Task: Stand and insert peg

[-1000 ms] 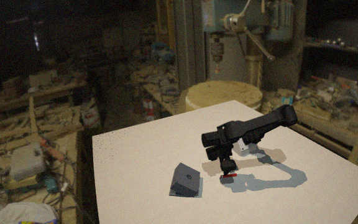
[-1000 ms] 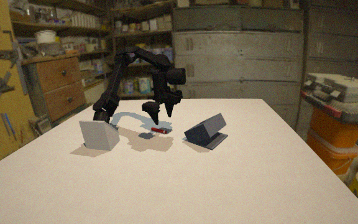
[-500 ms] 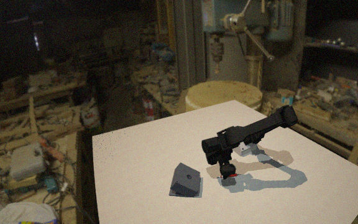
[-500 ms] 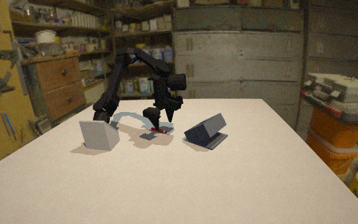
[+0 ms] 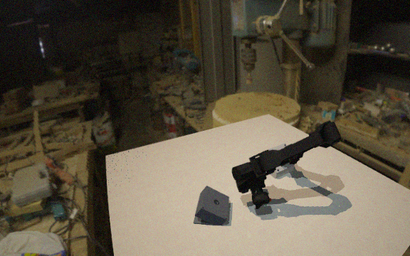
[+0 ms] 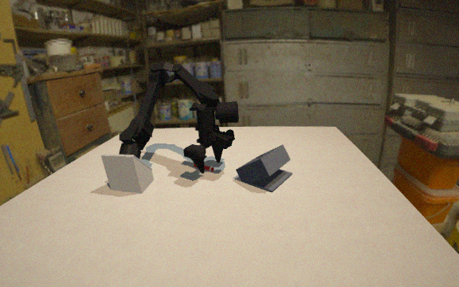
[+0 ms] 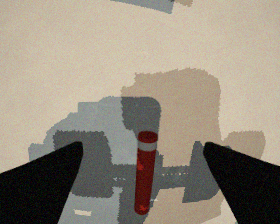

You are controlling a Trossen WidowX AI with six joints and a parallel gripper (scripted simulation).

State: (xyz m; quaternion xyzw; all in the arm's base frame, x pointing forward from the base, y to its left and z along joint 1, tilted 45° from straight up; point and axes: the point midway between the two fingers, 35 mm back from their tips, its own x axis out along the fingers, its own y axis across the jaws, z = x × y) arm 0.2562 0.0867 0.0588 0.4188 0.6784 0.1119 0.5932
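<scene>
Right now my gripper tip is 1 cm past the red peg, 1 cm to the right of it and 1 cm above it. From my gripper tip the other things lie so: dark sloped panel: 18 cm ahead, 5 cm to the right, 3 cm above.
</scene>
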